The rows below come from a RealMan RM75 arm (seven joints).
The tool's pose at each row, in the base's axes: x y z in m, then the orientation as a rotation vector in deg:
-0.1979 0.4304 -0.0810 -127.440 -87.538 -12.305
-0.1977 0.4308 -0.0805 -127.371 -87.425 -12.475
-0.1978 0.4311 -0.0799 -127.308 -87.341 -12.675
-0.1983 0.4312 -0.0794 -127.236 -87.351 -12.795
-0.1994 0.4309 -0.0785 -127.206 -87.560 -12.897
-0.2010 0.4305 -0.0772 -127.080 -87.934 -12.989
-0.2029 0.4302 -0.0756 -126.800 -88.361 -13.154
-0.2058 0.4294 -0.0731 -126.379 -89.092 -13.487
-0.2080 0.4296 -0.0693 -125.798 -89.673 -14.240
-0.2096 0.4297 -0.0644 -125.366 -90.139 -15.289
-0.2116 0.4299 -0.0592 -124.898 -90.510 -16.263
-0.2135 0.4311 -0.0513 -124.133 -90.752 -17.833
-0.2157 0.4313 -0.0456 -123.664 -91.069 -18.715
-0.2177 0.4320 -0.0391 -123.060 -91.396 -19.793
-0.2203 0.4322 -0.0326 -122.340 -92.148 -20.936
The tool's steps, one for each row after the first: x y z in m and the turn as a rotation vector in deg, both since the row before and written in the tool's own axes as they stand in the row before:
0.0006 -0.0001 -0.0003 0.011 0.171 0.019
0.0004 -0.0003 -0.0004 -0.017 0.172 -0.002
0.0001 -0.0006 -0.0003 -0.006 0.093 -0.050
-0.0003 -0.0012 -0.0008 -0.094 -0.020 -0.156
-0.0005 -0.0017 -0.0012 -0.075 -0.053 -0.289
-0.0004 -0.0021 -0.0014 -0.016 0.032 -0.386
-0.0008 -0.0031 -0.0023 -0.096 0.054 -0.649
0.0008 -0.0030 -0.0031 -0.131 0.412 -0.680
0.0014 -0.0027 -0.0042 -0.344 0.545 -0.606
0.0016 -0.0031 -0.0043 -0.258 0.560 -0.549
0.0036 -0.0039 -0.0063 -0.305 1.059 -0.670
0.0019 -0.0033 -0.0048 -0.208 0.529 -0.504
0.0028 -0.0034 -0.0052 -0.220 0.684 -0.590
0.0023 -0.0038 -0.0054 -0.311 0.575 -0.907

